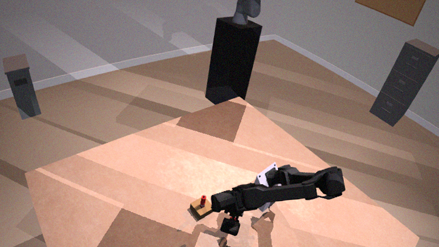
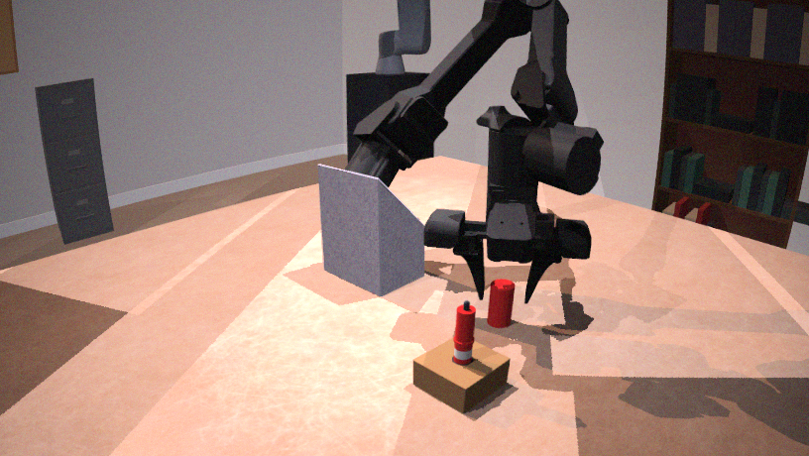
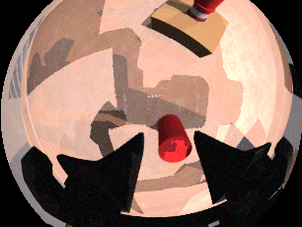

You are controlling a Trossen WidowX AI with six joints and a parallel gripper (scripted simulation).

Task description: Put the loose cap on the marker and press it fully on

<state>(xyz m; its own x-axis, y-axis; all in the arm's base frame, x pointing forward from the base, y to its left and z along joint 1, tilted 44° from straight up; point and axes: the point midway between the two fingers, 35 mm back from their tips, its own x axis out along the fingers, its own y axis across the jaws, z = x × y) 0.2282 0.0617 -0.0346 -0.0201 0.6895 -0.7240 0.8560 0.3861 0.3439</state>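
Now: gripper tip 10 mm above the red cap.
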